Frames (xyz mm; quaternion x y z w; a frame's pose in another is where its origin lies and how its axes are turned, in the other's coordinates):
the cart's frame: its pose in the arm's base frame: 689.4 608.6 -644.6 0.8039 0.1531 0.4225 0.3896
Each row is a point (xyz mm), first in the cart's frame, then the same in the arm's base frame.
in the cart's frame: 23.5 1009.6 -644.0
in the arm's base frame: 105.3 286.4 350.2
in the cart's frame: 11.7 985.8 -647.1
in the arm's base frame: 97.7 296.6 326.6
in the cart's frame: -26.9 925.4 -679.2
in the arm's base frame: 54.1 329.6 270.3
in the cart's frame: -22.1 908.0 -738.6
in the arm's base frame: 11.0 373.2 280.0
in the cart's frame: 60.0 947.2 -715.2
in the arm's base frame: 75.3 383.4 347.6
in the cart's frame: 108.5 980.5 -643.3
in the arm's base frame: 158.9 353.9 375.5
